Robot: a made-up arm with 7 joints.
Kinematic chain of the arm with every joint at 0, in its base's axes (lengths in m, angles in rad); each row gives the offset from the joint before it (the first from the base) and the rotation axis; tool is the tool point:
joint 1: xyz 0 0 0.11 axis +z
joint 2: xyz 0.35 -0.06 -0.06 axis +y
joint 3: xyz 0 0.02 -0.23 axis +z
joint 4: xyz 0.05 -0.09 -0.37 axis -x
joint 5: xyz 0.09 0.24 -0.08 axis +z
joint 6: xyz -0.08 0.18 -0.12 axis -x
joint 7: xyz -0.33 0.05 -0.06 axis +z
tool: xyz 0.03 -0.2 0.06
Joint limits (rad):
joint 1: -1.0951..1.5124
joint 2: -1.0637..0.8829
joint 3: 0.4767..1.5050
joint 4: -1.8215..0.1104
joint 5: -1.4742..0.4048
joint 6: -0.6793..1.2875
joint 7: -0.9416..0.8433
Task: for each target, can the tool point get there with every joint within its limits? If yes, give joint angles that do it. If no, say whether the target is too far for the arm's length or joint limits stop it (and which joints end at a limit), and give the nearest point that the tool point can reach.
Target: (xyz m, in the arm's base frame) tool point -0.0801 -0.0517 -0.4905
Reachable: yes | joints 0.3251 0.2308 1.0555 -0.6015 0.1813 -0.3321 0.6573
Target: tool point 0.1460 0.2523 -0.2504
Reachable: yes | joints 1.1141 -0.4013 0.5583 -1.5646 -0.1364 0.0360 0.5039
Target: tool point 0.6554 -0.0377 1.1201
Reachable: no: joint limits stop it (at a limit: joint 4, joint 5, joint 6, joint 7) | nearest point 0.4518 -0.0260 0.4026 | short by 0.746 m
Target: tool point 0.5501 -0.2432 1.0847
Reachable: no: joint limits stop it (at a limit: joint 4, joint 5, joint 6, joint 7) | nearest point 0.4007 -0.1771 0.4063 | short by 0.698 m
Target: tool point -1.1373 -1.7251 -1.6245
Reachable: no: too far | nearest point -0.0767 -0.8160 -0.8097 | short by 1.617 m
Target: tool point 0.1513 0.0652 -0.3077
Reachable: yes | joints -0.7956 -0.0502 0.7783 -0.8724 -0.6800 0.1885 0.2772
